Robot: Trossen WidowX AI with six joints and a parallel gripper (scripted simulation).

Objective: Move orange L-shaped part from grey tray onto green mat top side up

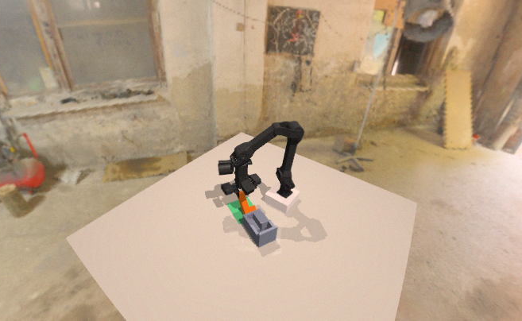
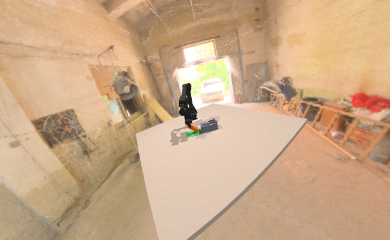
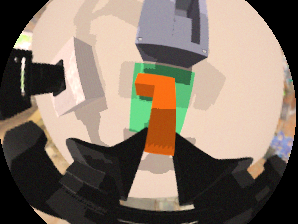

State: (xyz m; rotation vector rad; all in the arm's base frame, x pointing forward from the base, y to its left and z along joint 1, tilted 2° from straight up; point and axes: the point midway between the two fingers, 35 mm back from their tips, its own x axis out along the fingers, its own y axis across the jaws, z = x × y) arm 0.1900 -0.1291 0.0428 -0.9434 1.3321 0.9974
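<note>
Now: gripper tip 4 cm to the right of the orange L-shaped part and 3 cm above it. From my gripper tip the other things lie so: green mat 9 cm below, 2 cm to the left, 1 cm ahead.
</note>
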